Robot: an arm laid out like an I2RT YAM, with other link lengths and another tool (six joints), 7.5 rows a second.
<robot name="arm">
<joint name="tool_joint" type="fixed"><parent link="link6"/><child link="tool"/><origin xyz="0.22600 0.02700 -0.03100" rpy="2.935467 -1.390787 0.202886"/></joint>
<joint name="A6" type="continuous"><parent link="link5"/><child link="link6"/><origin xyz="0.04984 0.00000 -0.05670"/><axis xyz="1 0 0"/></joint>
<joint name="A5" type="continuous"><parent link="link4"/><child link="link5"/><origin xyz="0.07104 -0.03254 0.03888"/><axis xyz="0 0 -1"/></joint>
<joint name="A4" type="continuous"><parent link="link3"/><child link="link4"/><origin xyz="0.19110 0.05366 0.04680"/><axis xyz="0 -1 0"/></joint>
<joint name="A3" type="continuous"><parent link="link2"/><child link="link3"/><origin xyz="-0.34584 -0.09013 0.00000"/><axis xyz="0 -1 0"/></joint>
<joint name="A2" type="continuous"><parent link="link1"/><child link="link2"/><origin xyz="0.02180 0.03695 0.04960"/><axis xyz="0 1 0"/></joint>
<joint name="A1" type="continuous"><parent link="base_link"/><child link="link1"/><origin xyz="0.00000 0.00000 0.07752"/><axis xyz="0 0 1"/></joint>
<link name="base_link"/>
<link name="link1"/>
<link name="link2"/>
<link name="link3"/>
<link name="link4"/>
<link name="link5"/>
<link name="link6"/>
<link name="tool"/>
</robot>
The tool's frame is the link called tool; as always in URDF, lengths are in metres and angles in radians. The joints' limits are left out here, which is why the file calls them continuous.
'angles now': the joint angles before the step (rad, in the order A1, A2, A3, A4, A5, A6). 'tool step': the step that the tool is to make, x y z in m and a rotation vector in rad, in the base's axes. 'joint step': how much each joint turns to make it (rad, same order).
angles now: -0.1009 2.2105 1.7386 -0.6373 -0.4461 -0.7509
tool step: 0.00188 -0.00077 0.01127 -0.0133 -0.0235 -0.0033
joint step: 0.0053 -0.0267 -0.0018 0.0011 0.0137 0.0030
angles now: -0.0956 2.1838 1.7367 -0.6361 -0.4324 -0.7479
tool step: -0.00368 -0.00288 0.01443 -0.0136 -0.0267 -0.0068
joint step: 0.0000 -0.0473 -0.0282 0.0091 0.0129 0.0007
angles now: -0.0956 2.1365 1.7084 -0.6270 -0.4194 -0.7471
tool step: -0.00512 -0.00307 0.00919 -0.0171 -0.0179 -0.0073
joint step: 0.0019 -0.0405 -0.0331 0.0122 0.0179 0.0003
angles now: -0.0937 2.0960 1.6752 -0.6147 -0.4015 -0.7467
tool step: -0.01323 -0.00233 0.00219 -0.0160 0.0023 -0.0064
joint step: 0.0024 -0.0424 -0.0585 0.0150 0.0184 -0.0008
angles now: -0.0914 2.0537 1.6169 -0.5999 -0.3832 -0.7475
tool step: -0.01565 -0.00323 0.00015 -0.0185 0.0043 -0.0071
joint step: 0.0016 -0.0458 -0.0701 0.0209 0.0206 -0.0022
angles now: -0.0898 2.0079 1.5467 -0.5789 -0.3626 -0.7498
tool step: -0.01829 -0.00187 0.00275 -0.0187 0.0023 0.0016
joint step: 0.0026 -0.0534 -0.0675 0.0103 0.0168 -0.0092
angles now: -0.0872 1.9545 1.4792 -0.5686 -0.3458 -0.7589
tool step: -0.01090 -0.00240 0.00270 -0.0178 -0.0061 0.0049
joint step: 0.0012 -0.0374 -0.0435 0.0095 0.0130 -0.0126
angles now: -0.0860 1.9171 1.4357 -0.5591 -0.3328 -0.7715
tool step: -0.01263 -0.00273 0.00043 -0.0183 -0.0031 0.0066
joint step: 0.0000 -0.0374 -0.0512 0.0134 0.0121 -0.0156
